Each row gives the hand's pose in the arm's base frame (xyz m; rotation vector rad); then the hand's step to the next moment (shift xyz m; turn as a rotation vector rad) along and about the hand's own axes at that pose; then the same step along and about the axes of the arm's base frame.
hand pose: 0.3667 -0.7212 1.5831 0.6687 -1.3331 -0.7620
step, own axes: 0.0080 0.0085 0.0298 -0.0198 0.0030 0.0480
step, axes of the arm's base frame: -0.0281 -0.0013 0.0152 -0.0487 0.0178 -0.0033
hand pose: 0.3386 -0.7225 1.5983 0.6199 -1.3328 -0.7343
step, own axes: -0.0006 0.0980 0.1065 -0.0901 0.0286 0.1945
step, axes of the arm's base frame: -0.0939 0.0638 0.0897 -0.1964 0.0902 -0.0071
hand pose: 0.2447 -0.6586 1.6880 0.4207 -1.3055 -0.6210
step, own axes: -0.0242 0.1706 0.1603 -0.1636 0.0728 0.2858
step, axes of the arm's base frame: -0.1277 0.1554 0.1222 -0.2872 0.1762 -0.0152
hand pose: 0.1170 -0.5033 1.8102 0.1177 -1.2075 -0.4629
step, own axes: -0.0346 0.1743 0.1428 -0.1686 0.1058 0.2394
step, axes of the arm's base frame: -0.0917 0.1932 0.0790 -0.2366 0.2007 -0.0255
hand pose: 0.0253 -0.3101 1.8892 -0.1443 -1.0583 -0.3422
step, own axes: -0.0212 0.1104 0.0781 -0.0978 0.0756 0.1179
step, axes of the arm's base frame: -0.0361 0.1297 0.0247 -0.1150 0.1239 -0.0243
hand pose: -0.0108 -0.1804 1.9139 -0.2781 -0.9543 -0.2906
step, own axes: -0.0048 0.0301 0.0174 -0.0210 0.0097 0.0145
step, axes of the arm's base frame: -0.0049 0.0347 0.0024 -0.0189 0.0167 -0.0105
